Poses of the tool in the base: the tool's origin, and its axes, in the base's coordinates. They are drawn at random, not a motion.
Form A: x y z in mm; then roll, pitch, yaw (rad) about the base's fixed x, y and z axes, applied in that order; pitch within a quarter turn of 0, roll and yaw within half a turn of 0.
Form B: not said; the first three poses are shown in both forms.
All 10 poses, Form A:
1: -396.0 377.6 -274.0 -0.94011 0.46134 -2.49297
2: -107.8 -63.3 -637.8 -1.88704 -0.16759 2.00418
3: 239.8 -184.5 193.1 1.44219 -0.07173 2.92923
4: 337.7 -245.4 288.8 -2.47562 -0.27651 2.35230
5: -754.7 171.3 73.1 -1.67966 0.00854 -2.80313
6: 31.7 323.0 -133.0 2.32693 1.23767 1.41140
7: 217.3 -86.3 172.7 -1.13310 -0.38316 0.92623
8: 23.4 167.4 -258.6 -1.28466 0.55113 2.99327
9: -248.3 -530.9 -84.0 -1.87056 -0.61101 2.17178
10: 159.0 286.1 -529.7 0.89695 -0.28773 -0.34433
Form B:
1: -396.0 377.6 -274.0 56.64 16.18 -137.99
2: -107.8 -63.3 -637.8 131.06 -62.17 -152.49
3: 239.8 -184.5 193.1 -82.47 12.59 -177.51
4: 337.7 -245.4 288.8 159.50 -36.14 -147.04
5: -754.7 171.3 73.1 96.61 19.33 178.30
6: 31.7 323.0 -133.0 106.54 37.98 -86.22
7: 217.3 -86.3 172.7 -46.73 -55.01 13.65
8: 23.4 167.4 -258.6 75.46 -16.74 -151.62
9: -248.3 -530.9 -84.0 121.13 -62.10 171.84
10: 159.0 286.1 -529.7 48.48 -25.50 -0.12
